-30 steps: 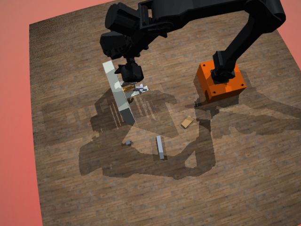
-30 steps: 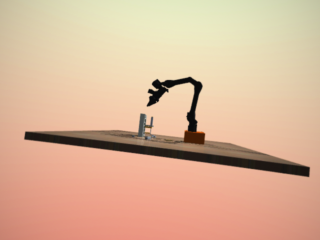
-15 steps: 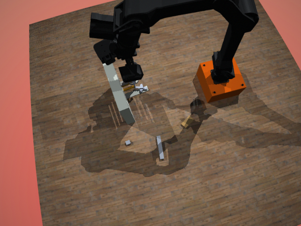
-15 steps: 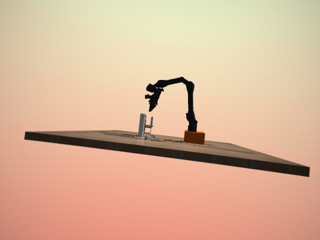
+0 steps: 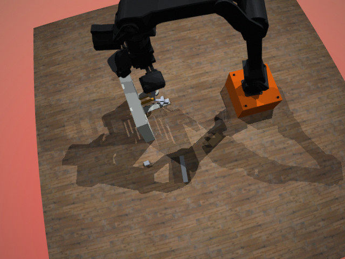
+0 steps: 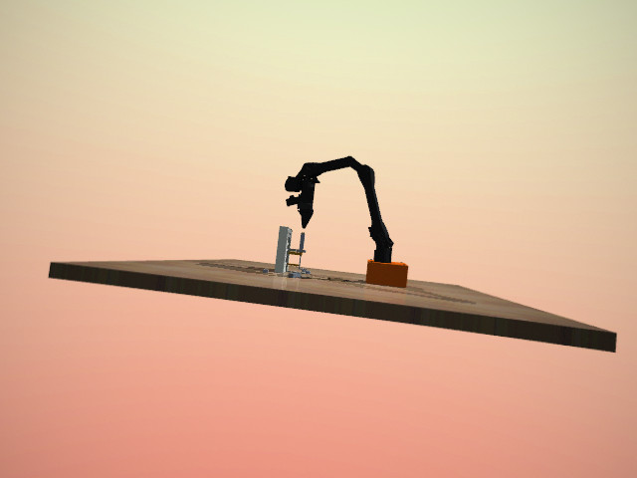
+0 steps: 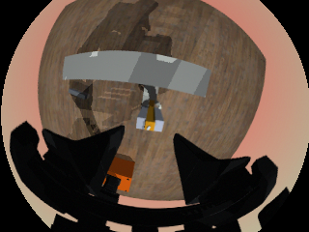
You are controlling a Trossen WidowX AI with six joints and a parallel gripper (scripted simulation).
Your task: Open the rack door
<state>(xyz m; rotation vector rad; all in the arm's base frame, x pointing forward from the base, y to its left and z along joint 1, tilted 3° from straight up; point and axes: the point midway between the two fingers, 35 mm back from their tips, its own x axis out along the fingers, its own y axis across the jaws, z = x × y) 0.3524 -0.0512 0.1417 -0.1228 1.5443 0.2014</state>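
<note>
Right now the grey handle is 10 mm behind my gripper tip and 90 mm below it. The rest, counted from my gripper tip: tan block (200 mm behind, 190 mm to the left, 190 mm below); then long grey bar (60 mm behind, 280 mm to the left, 190 mm below).
</note>
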